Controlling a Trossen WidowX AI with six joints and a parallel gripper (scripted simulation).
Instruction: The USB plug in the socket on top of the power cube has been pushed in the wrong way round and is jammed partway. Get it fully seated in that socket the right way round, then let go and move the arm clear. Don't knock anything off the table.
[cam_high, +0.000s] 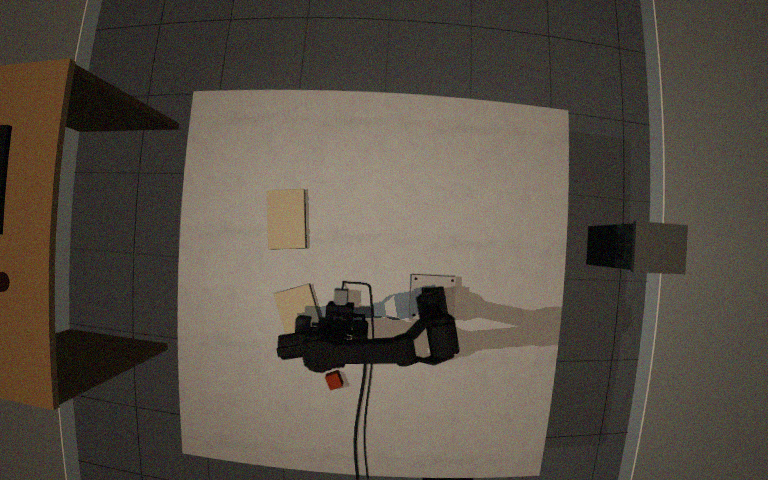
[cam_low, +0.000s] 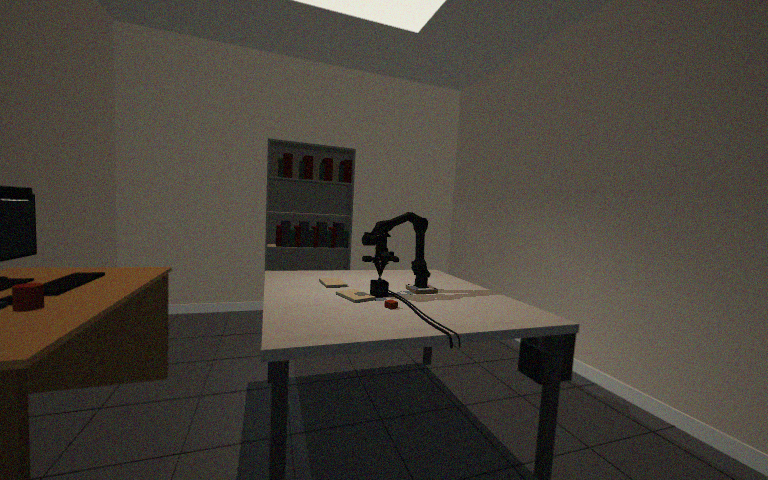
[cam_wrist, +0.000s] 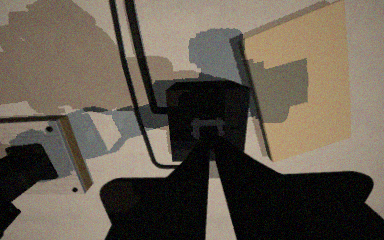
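The metal socket lies 40 mm below my gripper tip. The rest, counted from my gripper tip: small red block: 30 mm ahead, 210 mm to the left, 90 mm below.
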